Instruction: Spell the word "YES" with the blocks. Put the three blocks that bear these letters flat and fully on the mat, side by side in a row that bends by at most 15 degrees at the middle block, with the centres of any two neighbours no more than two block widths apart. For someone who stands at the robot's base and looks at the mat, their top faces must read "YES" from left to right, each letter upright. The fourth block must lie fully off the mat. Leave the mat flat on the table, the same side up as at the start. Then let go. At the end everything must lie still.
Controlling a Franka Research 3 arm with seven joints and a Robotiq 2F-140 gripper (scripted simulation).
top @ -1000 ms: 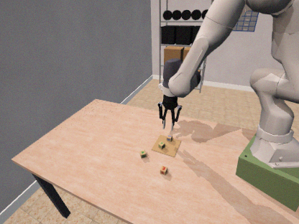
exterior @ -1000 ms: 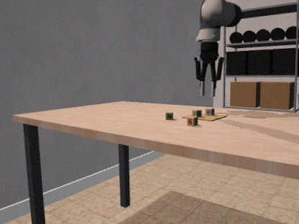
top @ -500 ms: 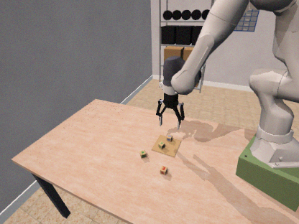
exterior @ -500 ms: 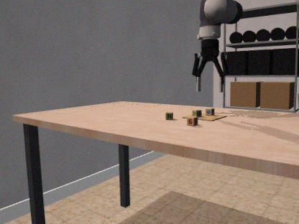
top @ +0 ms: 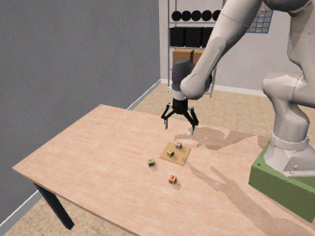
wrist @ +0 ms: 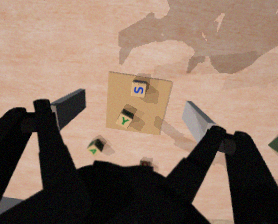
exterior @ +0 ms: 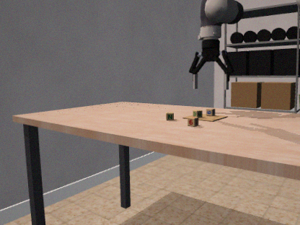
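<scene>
My hand is 110 mm above the Y block, 70 mm to the right of it and 30 mm short of it. Also, from my hand: green N block 160 mm to the left, 120 mm ahead, 110 mm below; then S block 110 mm below; then tan mat 130 mm below, 50 mm to the left.
</scene>
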